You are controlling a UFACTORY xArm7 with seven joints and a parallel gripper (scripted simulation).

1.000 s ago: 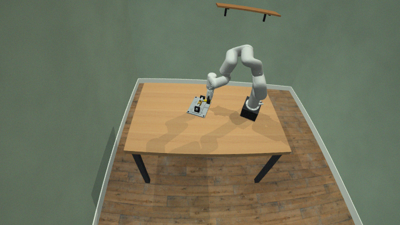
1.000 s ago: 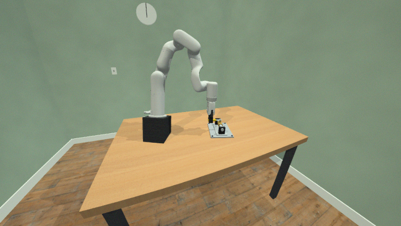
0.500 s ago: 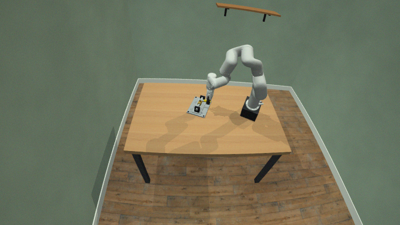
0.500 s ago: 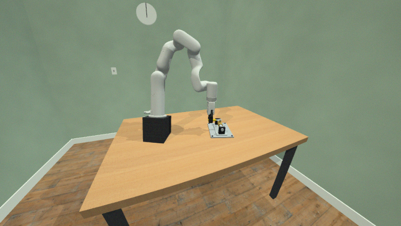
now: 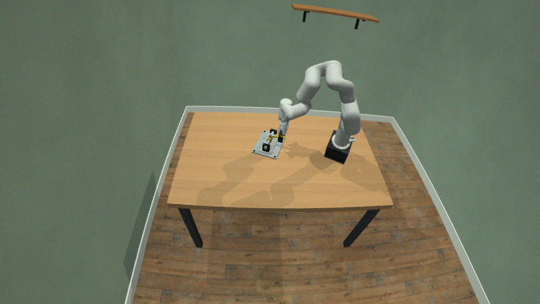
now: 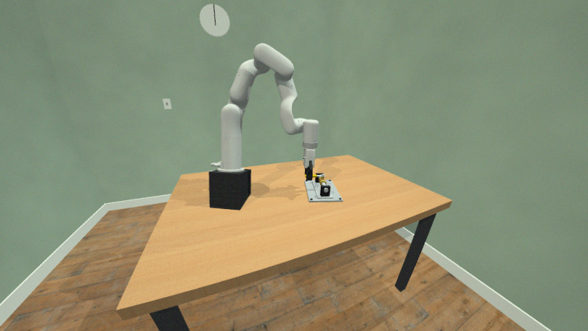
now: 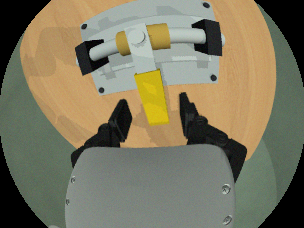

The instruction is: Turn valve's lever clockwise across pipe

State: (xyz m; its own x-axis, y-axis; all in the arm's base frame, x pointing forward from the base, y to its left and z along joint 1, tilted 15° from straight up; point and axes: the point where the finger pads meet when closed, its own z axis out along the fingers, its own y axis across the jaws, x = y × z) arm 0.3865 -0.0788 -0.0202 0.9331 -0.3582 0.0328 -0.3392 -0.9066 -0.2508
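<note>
Now: the yellow lever 40 mm ahead of my hand and 20 mm to the right of it.
</note>
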